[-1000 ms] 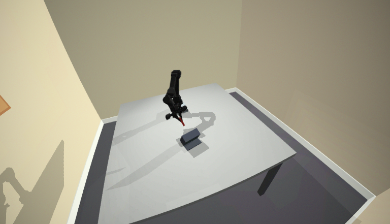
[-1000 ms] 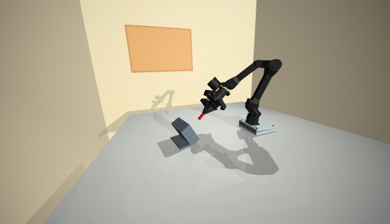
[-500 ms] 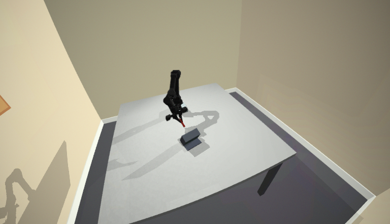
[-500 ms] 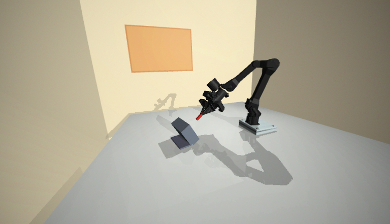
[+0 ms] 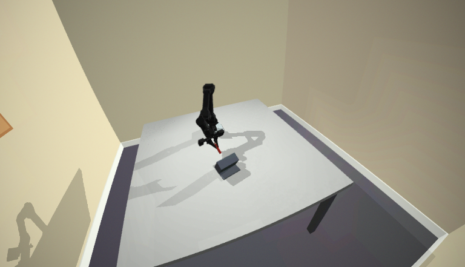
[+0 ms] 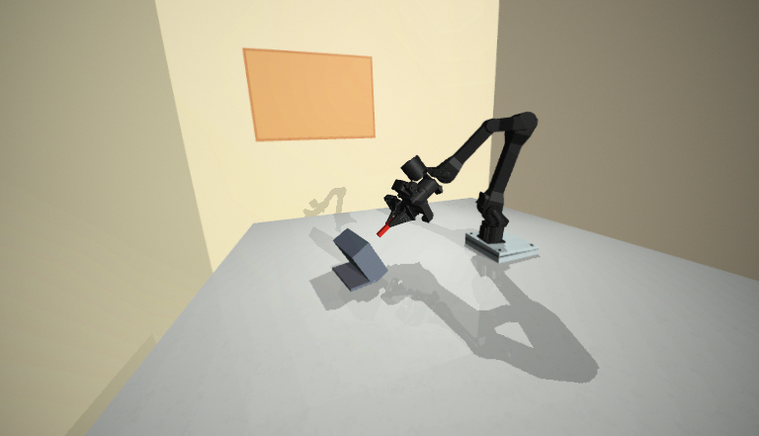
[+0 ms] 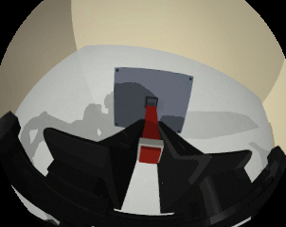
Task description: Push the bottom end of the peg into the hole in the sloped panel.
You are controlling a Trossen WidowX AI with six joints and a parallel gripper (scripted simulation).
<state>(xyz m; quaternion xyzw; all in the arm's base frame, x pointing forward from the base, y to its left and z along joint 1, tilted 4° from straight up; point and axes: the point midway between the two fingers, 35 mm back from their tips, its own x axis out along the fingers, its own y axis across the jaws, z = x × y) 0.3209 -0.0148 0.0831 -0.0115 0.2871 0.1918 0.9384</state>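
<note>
Now: the grey sloped panel 9 cm ahead of my gripper tip, 4 cm to the left of it and 6 cm below it. Round my gripper tip: red peg 1 cm behind, 1 cm to the right, 1 cm above.
</note>
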